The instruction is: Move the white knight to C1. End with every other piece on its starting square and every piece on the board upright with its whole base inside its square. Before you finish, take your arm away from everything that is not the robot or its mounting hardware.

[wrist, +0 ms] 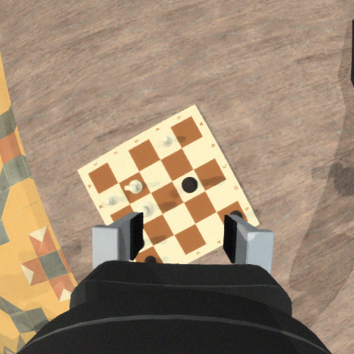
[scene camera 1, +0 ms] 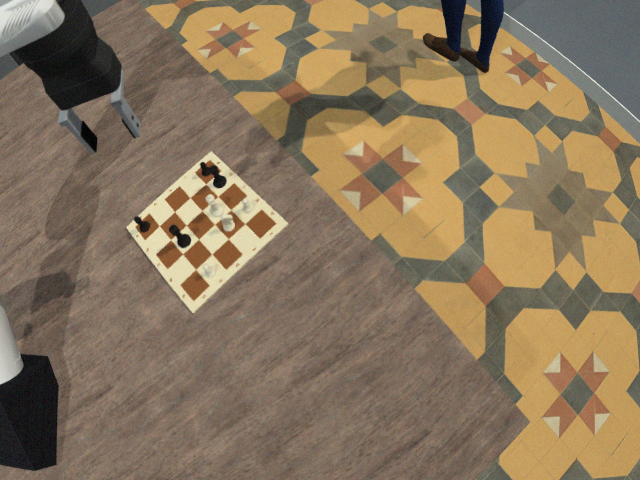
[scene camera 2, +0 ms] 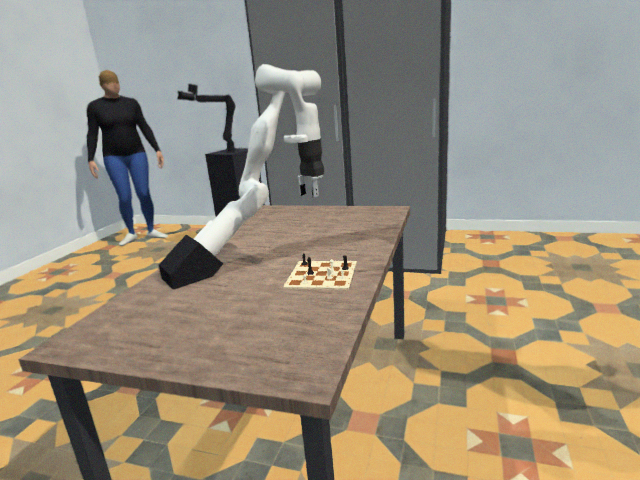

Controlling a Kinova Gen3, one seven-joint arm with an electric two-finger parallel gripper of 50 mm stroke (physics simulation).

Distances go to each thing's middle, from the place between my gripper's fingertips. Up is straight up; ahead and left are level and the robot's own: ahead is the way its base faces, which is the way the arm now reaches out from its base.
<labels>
My gripper is now 28 cm above the chessboard (scene camera 1: pixel 183 204) and 2 cm short of it.
</labels>
